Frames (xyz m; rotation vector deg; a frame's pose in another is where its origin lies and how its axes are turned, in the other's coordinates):
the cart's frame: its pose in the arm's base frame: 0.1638 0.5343 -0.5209 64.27 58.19 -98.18
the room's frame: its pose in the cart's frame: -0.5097 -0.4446 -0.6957 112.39 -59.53 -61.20
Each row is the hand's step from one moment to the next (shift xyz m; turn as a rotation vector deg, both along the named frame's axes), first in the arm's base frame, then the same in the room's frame.
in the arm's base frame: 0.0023 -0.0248 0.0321 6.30 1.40 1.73
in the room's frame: -0.0238 0.0319 0.0081 -4.75 -3.28 3.36
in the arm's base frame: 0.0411 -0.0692 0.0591 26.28 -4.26 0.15
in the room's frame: -0.0859 0.0505 0.0066 -23.35 -12.59 2.24
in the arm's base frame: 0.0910 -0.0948 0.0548 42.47 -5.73 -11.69
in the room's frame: -0.1384 0.0333 -0.0039 -33.91 -28.34 -4.45
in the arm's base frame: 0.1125 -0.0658 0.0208 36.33 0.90 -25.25
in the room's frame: -0.1309 -0.0157 -0.0063 -21.80 -36.80 -11.33
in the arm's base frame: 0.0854 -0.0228 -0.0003 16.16 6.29 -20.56
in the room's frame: -0.0805 -0.0366 0.0009 -4.03 -25.32 -8.13
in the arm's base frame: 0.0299 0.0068 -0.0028 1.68 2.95 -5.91
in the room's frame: -0.0195 -0.0225 0.0079 1.83 -6.20 -2.15
